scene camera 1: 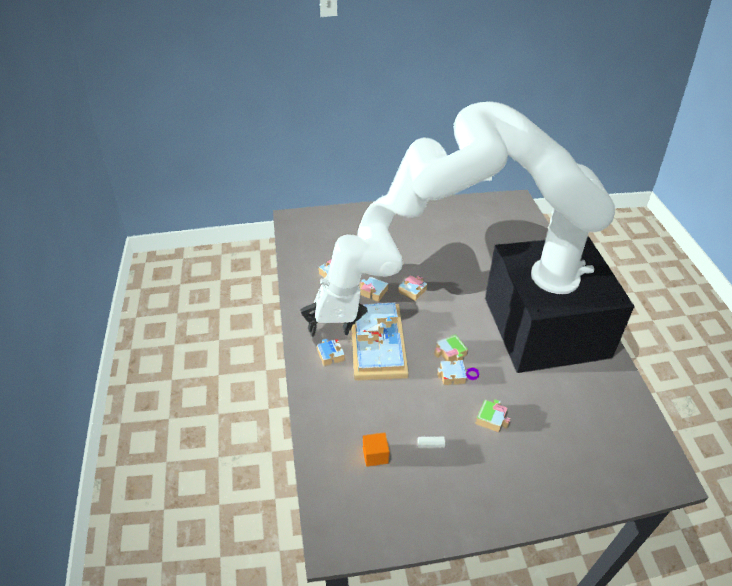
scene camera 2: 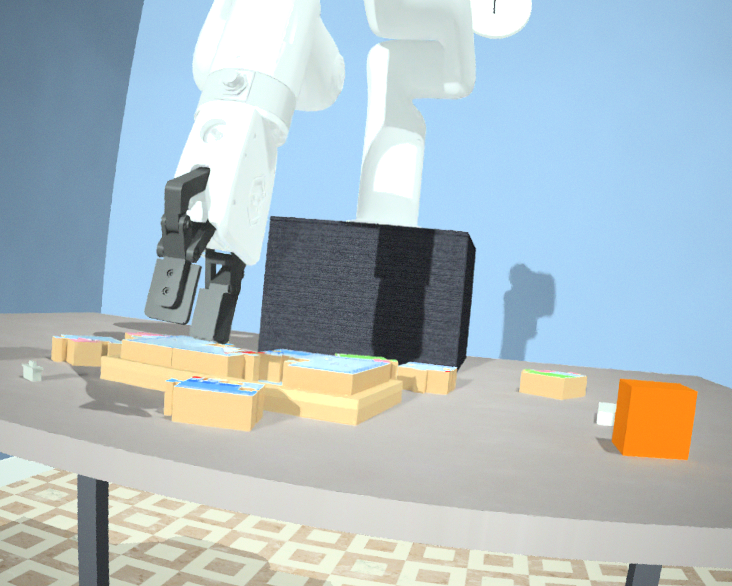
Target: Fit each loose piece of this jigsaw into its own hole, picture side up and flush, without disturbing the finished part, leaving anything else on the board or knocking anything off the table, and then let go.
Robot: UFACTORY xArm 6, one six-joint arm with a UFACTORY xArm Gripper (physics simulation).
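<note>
The wooden jigsaw board (scene camera 1: 380, 374) (scene camera 2: 375, 406) holds joined sky-blue pieces (scene camera 1: 379, 356) (scene camera 2: 338, 375), with an irregular gap around its middle. A loose blue piece (scene camera 1: 330, 352) (scene camera 2: 213, 408) lies picture side up on the table, left of the board in scene camera 1. More loose pieces lie behind the board: pink-and-blue ones (scene camera 1: 373, 287) (scene camera 1: 413, 287) and a partly hidden one (scene camera 1: 325, 268). To the right are a green-and-pink piece (scene camera 1: 451, 347), a light-blue piece (scene camera 1: 452, 371) (scene camera 2: 427, 378) and a green piece (scene camera 1: 492, 414) (scene camera 2: 552, 384). My gripper (scene camera 1: 330, 331) (scene camera 2: 190, 328) is open and empty, above and behind the blue piece.
An orange cube (scene camera 1: 375, 449) (scene camera 2: 654, 421) and a white cylinder (scene camera 1: 431, 441) (scene camera 2: 605, 414) are near the front. A purple ring (scene camera 1: 472, 373) lies beside the light-blue piece. A small pale object (scene camera 2: 32, 370) is at the left. The black base box (scene camera 1: 567, 333) (scene camera 2: 323, 287) carries the arm.
</note>
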